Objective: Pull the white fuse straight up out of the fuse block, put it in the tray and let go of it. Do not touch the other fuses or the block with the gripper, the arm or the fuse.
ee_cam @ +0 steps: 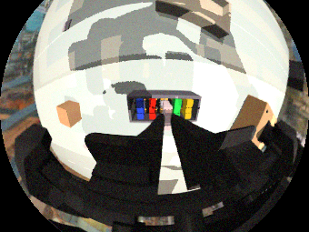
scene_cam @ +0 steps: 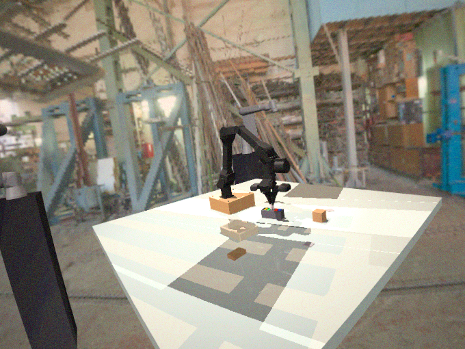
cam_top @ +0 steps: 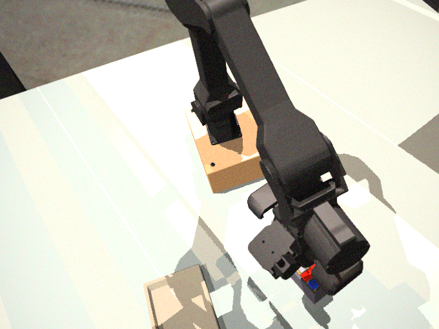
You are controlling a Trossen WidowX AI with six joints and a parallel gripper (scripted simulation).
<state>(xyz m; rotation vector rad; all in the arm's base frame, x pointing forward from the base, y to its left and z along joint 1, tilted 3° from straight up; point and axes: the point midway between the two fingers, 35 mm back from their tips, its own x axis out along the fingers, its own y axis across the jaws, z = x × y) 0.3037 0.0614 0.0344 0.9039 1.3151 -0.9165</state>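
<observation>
Right now the red fuse is 20 mm ahead of my gripper tip, 10 mm to the left of it and 40 mm below it. The rest, counted from my gripper tip: white fuse: 10 mm below; then blue fuse: 30 mm ahead, 10 mm to the left, 40 mm below; then green fuse: 20 mm behind, 10 mm to the right, 40 mm below.
</observation>
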